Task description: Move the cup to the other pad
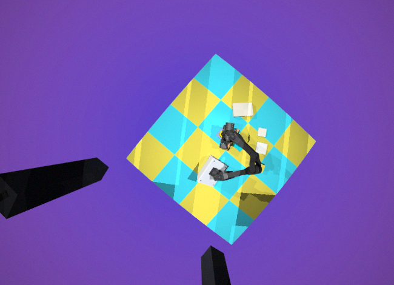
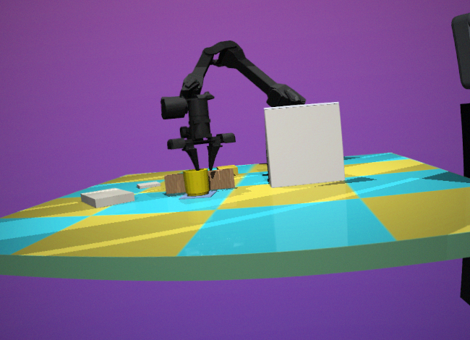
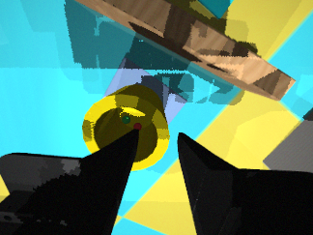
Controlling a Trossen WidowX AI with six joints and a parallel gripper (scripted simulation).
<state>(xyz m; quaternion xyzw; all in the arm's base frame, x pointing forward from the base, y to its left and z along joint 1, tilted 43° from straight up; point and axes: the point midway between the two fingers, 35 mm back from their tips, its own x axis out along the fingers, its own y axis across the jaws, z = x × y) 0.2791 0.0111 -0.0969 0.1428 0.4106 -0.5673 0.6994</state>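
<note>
Right now my gripper tip is 20 mm short of the yellow cup, 10 mm to the right of it and 30 mm above it. Round my gripper tip: long wooden block 30 mm ahead, 80 mm to the right, 50 mm below; green marble 30 mm ahead, 20 mm to the left, 50 mm below; pad 20 mm ahead, 10 mm to the left, 70 mm below.
</note>
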